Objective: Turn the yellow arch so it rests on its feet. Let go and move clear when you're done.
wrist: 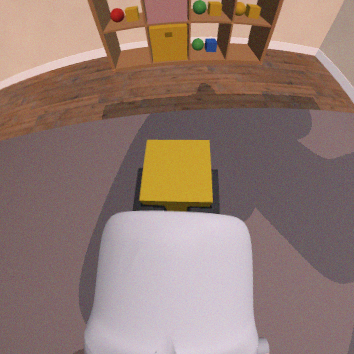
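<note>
The yellow arch (176, 171) is in the middle of the wrist view, just beyond the gripper's white housing. A broad, flat, square yellow face of it shows, with a narrow strip of another side below. Its opening and feet do not show, so I cannot tell which way they point. My gripper (176, 192) is shut on the yellow arch, with one dark finger close against its left side and one against its right. The fingertips are partly hidden behind the arch, and its underside is hidden too.
A grey-brown table top (45, 200) lies under the arch, with large dark shadows across it. Beyond its far edge are a wooden floor (55, 105) and a wooden shelf unit (188, 42) holding balls and blocks.
</note>
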